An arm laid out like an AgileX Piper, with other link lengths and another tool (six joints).
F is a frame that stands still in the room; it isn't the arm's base.
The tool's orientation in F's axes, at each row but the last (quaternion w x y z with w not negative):
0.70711 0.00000 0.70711 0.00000
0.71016 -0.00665 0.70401 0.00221
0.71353 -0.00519 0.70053 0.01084
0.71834 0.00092 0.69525 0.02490
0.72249 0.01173 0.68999 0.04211
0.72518 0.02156 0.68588 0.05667
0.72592 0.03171 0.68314 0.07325
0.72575 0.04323 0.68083 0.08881
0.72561 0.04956 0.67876 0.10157
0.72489 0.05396 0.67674 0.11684
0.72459 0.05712 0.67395 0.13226
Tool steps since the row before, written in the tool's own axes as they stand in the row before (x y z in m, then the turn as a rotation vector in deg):
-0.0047 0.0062 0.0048 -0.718 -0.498 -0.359
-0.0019 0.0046 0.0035 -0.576 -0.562 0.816
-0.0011 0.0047 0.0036 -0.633 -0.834 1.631
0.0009 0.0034 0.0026 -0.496 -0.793 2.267
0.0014 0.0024 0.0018 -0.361 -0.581 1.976
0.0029 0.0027 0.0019 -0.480 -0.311 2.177
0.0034 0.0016 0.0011 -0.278 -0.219 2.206
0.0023 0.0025 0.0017 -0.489 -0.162 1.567
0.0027 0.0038 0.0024 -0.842 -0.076 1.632
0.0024 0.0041 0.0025 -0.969 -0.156 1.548
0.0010 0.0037 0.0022 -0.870 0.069 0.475
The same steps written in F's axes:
0.0048 0.0062 0.0047 -0.359 -0.498 0.718
0.0034 0.0047 0.0019 0.818 -0.548 0.587
0.0035 0.0048 0.0012 1.638 -0.802 0.657
0.0025 0.0035 -0.0007 2.276 -0.735 0.542
0.0018 0.0026 -0.0011 1.982 -0.525 0.410
0.0019 0.0031 -0.0025 2.162 -0.261 0.569
0.0012 0.0021 -0.0031 2.196 -0.139 0.385
0.0016 0.0030 -0.0017 1.544 -0.159 0.558
0.0022 0.0044 -0.0017 1.581 -0.147 0.925
0.0022 0.0047 -0.0012 1.498 -0.262 1.023
0.0018 0.0040 0.0002 0.414 -0.122 0.895

